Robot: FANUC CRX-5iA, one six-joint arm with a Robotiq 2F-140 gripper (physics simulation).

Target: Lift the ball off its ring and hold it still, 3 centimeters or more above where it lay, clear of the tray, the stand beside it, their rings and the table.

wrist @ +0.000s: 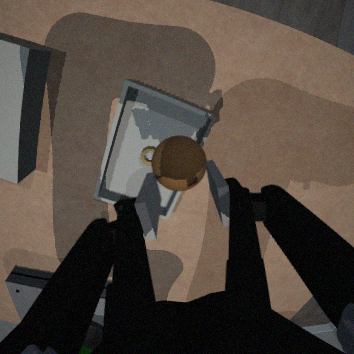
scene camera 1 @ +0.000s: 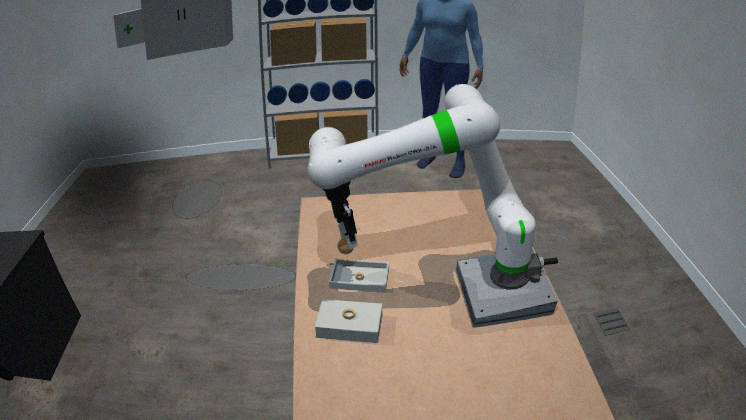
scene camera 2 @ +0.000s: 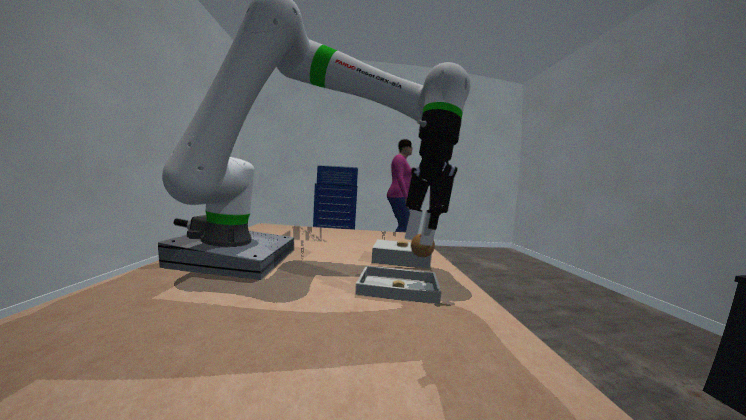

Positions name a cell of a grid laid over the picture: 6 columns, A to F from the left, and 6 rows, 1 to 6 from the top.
Labels:
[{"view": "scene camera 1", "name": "my gripper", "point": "C4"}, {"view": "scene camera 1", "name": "shallow grey tray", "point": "C4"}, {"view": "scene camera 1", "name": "grey block stand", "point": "C5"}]

